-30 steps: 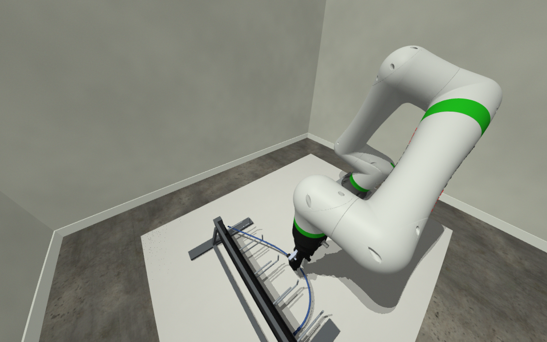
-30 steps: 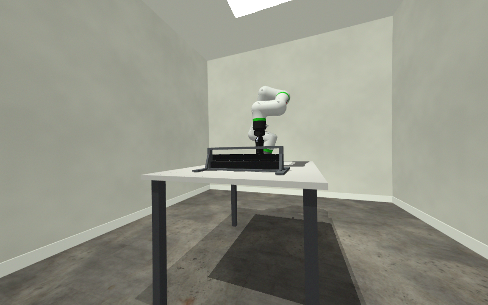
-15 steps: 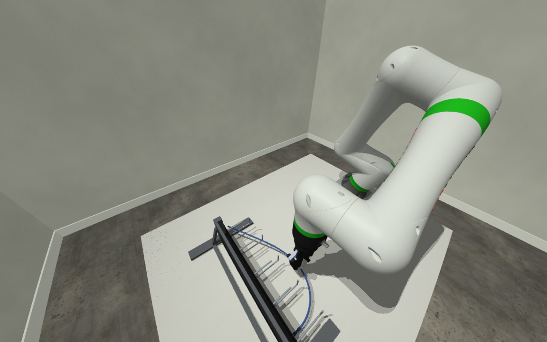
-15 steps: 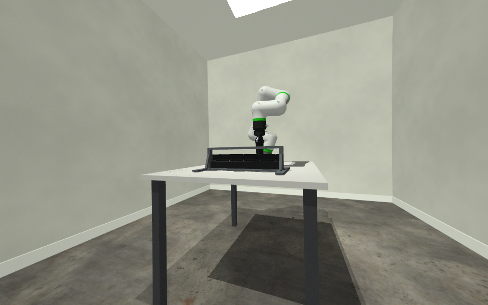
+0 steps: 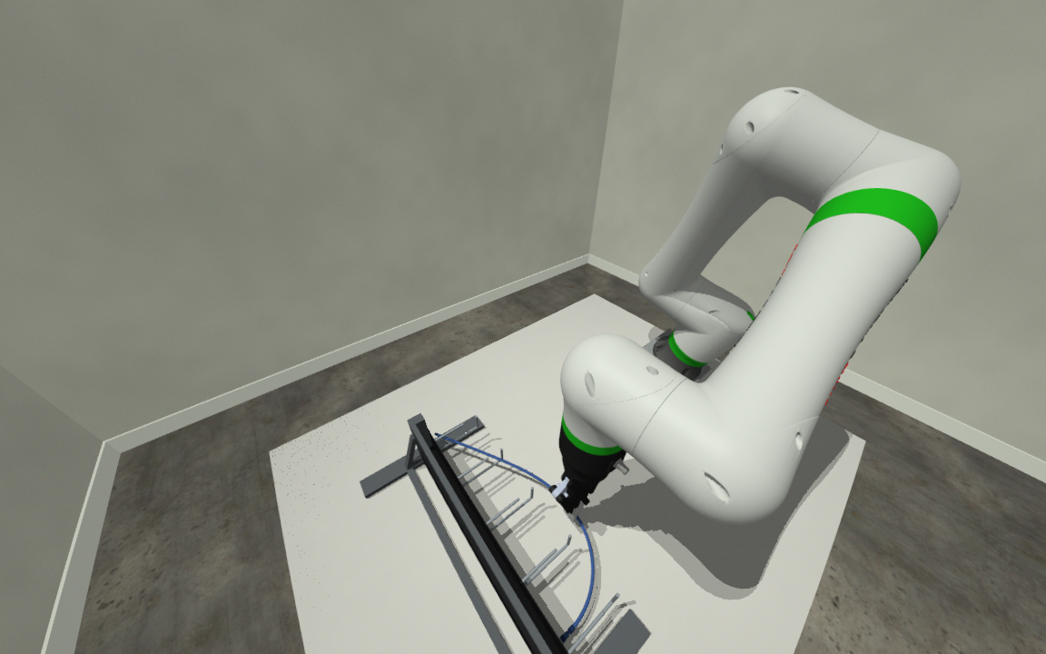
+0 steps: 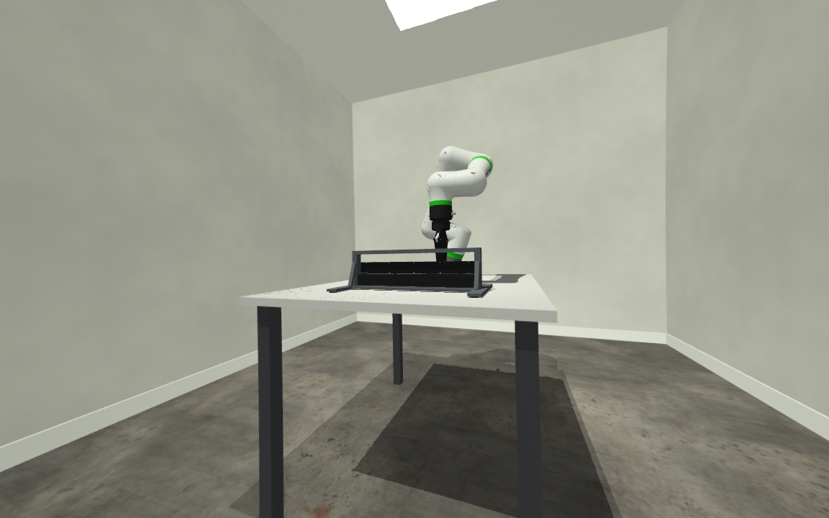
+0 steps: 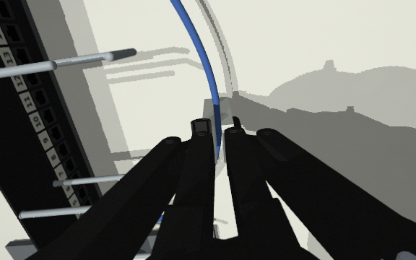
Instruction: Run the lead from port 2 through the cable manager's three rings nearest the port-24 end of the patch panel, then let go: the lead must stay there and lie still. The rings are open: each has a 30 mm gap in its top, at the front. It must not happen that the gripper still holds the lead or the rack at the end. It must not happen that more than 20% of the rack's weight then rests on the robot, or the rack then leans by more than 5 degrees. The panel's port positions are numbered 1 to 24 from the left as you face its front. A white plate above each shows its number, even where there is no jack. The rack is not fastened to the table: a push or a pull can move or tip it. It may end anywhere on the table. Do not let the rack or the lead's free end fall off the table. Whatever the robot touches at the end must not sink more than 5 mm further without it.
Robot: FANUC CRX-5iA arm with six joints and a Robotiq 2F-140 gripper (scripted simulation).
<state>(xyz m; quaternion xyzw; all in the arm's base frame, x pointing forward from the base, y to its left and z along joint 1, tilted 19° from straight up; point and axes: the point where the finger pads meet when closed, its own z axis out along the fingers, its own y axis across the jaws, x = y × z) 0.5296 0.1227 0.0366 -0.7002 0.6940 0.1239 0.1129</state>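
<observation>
The rack lies 170 mm ahead of my hand, 50 mm to the right of it and 10 mm above it.
</observation>
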